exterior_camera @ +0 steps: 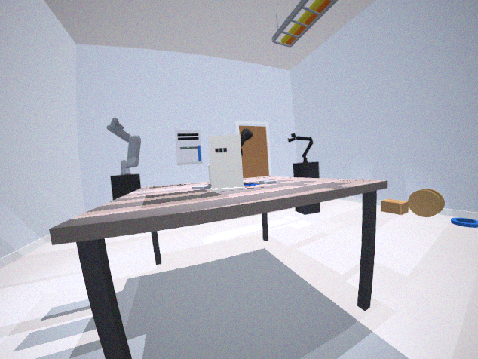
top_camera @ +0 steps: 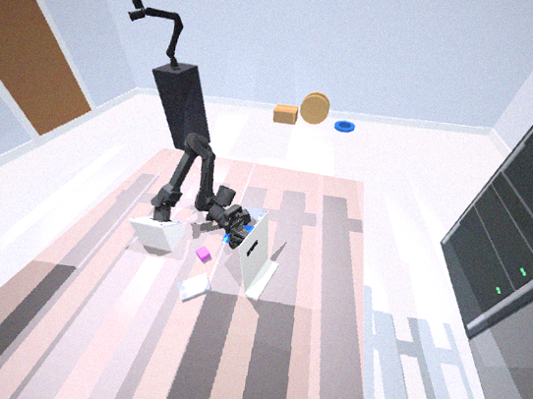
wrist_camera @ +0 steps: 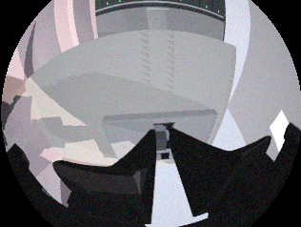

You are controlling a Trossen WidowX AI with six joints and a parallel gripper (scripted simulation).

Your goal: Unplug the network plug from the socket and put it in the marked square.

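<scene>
My gripper tip is now 15 cm past the blue marked square, 15 cm to the right of it and 21 cm above it. Round my gripper tip: light-grey plug: right at my gripper tip; white upright panel: 2 cm ahead, 1 cm to the right, 8 cm below.
</scene>
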